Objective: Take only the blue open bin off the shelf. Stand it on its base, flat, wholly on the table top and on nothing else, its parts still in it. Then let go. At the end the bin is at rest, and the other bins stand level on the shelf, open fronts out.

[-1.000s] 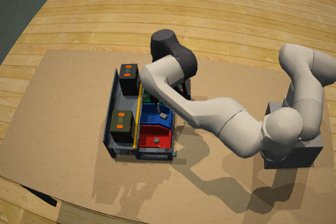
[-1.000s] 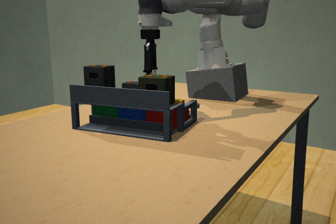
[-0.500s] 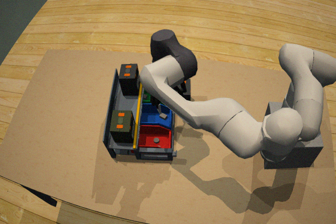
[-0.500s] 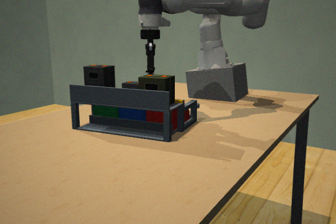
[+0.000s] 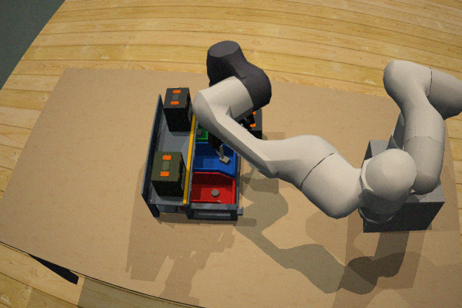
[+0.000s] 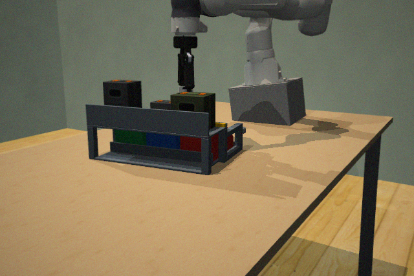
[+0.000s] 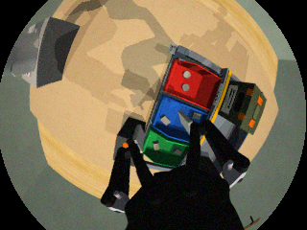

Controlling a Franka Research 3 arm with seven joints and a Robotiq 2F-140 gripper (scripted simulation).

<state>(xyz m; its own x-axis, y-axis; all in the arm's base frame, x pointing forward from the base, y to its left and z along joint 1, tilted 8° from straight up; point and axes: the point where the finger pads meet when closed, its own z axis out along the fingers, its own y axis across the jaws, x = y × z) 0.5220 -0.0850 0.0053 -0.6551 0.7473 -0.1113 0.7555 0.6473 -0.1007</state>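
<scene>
Now: the blue open bin 80 mm ahead of my hand and 110 mm below it. Round my hand: yellow bar: 130 mm ahead, 10 mm to the left, 40 mm below; then red bin: 70 mm ahead, 120 mm to the left, 110 mm below; then green bin: 80 mm ahead, 110 mm to the right, 110 mm below.
</scene>
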